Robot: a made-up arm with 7 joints. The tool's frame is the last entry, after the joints. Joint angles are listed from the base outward. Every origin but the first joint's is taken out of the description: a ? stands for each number. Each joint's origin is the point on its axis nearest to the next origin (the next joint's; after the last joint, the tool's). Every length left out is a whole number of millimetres.
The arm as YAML. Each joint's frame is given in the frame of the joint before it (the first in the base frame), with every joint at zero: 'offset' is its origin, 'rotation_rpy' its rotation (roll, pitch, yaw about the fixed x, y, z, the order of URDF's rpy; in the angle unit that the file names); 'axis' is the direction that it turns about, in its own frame. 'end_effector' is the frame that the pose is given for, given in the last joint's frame.
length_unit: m
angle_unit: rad
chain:
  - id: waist
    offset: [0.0, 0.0, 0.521]
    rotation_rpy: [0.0, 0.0, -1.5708]
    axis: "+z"
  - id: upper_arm
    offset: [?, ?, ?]
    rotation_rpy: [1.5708, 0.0, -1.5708]
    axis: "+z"
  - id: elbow
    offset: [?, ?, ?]
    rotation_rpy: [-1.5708, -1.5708, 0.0]
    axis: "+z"
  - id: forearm
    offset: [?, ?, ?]
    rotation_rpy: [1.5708, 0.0, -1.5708]
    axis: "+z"
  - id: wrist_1
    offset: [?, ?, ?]
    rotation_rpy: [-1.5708, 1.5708, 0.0]
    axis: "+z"
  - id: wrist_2
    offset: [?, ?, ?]
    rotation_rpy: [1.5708, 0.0, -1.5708]
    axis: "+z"
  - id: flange
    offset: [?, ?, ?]
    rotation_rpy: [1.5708, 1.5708, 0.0]
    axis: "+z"
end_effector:
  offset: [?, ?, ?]
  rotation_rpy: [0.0, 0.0, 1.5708]
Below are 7 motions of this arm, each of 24 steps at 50 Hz.
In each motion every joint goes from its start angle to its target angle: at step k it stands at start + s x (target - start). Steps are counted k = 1, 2, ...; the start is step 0. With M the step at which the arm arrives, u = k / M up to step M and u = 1 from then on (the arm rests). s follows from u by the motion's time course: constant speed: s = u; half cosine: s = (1 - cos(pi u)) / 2; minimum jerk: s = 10 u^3 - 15 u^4 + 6 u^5.
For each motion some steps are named. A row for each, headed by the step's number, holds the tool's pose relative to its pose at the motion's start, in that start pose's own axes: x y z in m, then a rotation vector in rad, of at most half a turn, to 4 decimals.
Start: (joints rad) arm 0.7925 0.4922 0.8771 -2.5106 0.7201 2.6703 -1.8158
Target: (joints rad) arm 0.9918 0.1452 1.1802 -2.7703 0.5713 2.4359 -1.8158
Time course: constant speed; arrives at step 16
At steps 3, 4, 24:
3: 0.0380 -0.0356 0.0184 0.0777 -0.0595 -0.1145
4: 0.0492 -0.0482 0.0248 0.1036 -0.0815 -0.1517
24: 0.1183 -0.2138 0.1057 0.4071 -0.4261 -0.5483

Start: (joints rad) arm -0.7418 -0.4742 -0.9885 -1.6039 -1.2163 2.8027 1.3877
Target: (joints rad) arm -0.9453 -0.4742 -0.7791 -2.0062 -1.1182 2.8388 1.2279
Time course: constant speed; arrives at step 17
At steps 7, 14, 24:
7: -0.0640 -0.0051 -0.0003 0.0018 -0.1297 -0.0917
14: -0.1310 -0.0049 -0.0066 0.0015 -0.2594 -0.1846
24: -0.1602 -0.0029 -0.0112 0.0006 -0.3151 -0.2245

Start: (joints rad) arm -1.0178 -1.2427 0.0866 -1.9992 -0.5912 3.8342 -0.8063
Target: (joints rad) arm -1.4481 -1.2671 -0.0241 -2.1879 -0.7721 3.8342 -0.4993
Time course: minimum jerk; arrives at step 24
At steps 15, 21, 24:
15: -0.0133 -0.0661 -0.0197 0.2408 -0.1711 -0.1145
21: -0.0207 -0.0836 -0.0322 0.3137 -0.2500 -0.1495
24: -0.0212 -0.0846 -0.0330 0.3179 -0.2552 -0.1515

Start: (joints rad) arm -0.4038 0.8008 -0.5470 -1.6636 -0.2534 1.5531 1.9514
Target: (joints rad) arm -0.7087 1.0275 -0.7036 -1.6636 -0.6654 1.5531 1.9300
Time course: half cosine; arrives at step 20
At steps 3, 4, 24:
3: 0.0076 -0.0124 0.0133 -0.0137 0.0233 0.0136
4: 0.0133 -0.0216 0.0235 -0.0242 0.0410 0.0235
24: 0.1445 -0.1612 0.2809 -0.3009 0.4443 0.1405

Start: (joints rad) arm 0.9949 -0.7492 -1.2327 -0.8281 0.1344 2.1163 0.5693
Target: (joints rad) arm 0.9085 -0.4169 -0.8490 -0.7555 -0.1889 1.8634 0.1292
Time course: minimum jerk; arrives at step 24
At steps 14, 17, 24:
14: -0.1871 -0.1874 0.0600 -0.1405 -0.1493 -0.6466
17: -0.2502 -0.2286 0.0807 -0.1824 -0.1987 -0.8312
24: -0.3011 -0.2560 0.0976 -0.2150 -0.2396 -0.9730

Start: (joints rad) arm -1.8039 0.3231 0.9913 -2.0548 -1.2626 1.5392 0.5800
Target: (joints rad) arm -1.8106 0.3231 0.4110 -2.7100 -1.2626 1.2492 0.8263
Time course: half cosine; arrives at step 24
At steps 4, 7, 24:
4: -0.0047 -0.0148 0.0311 -0.0215 -0.0643 -0.0156
7: -0.0196 -0.0420 0.0895 -0.0623 -0.1862 -0.0475
24: -0.2534 -0.1784 0.3494 -0.2886 -0.8755 -0.3307

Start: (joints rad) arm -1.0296 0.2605 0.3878 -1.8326 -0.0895 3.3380 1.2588
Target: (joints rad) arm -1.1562 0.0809 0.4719 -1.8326 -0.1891 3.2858 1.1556
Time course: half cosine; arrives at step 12
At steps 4, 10, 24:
4: 0.0081 -0.0224 -0.0214 0.0250 0.0191 -0.0609
10: 0.0211 -0.0793 -0.0820 0.0808 0.0814 -0.2379
24: 0.0216 -0.0845 -0.0881 0.0852 0.0883 -0.2560

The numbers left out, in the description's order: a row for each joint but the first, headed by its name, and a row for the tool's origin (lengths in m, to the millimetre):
upper_arm: 0.0 0.0 0.0
elbow: 0.0 0.414 0.0
forearm: 0.0 -0.109 0.0
wrist_1: -0.099 0.461 0.0
wrist_2: 0.0 0.0 0.0
flange: 0.064 0.0 0.0
tool: 0.0 0.0 0.0

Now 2 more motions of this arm.
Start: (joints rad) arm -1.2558 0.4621 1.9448 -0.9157 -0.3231 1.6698 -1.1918
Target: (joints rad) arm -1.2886 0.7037 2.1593 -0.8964 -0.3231 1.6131 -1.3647
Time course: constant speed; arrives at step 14
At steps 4, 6, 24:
4: -0.0364 0.0031 -0.0187 0.0090 0.0822 -0.0344
6: -0.0553 0.0039 -0.0285 0.0103 0.1235 -0.0519
24: -0.1358 0.0019 -0.0690 -0.0065 0.2884 -0.1238

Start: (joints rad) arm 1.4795 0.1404 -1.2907 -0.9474 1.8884 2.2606 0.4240
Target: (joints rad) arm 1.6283 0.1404 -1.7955 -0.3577 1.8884 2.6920 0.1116
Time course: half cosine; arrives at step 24
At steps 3, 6, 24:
3: -0.0065 -0.0121 -0.0043 0.0171 0.0137 -0.0367
6: -0.0268 -0.0451 -0.0169 0.0654 0.0526 -0.1408
24: -0.2614 -0.2070 -0.1096 0.4421 0.3376 -0.9335

